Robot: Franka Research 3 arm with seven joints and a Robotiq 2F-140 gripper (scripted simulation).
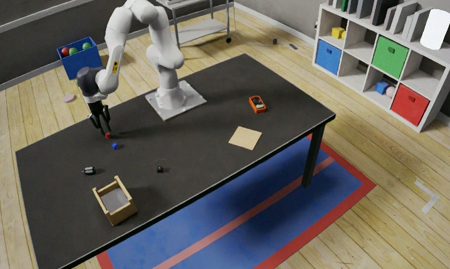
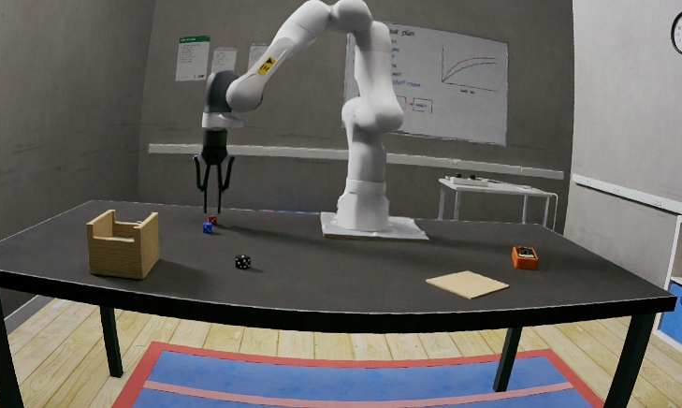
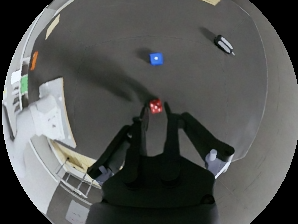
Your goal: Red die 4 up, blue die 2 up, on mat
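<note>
The red die is 5 cm below my hand. Also, from my hand: dark object (21 cm ahead, 18 cm to the right, 5 cm below); black die (41 cm ahead, 16 cm to the left, 5 cm below); blue die (11 cm ahead, 1 cm to the left, 5 cm below).
</note>
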